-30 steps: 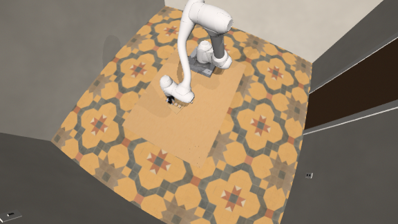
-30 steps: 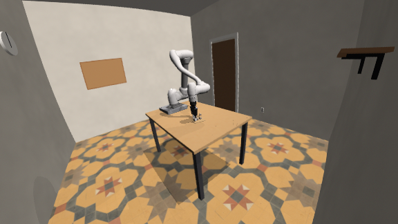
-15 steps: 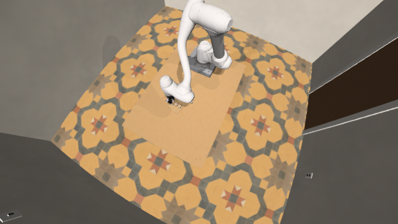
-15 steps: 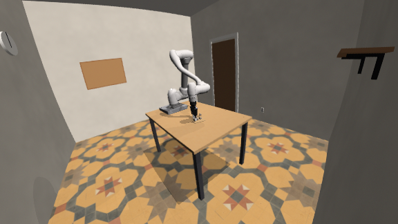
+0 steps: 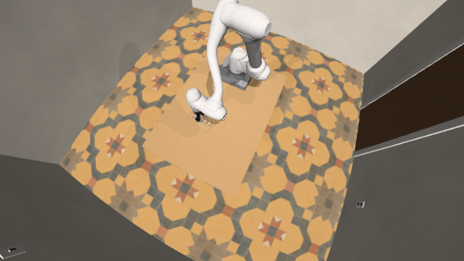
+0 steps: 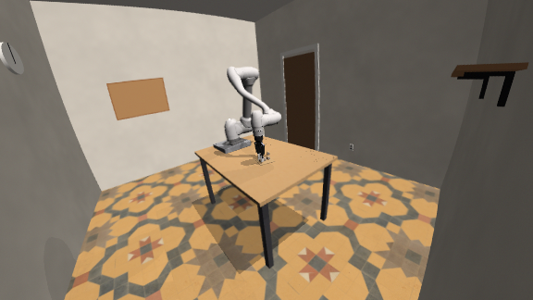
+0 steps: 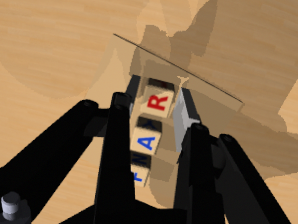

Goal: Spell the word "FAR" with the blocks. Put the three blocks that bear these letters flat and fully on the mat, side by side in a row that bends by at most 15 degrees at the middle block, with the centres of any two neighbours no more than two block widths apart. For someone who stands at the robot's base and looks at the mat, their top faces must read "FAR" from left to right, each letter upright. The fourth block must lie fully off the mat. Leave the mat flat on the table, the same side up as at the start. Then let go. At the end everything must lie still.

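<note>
My hand is 3 cm above the R block. Round my hand: tan mat: 4 cm to the left, 4 cm below, 1 cm ahead.
</note>
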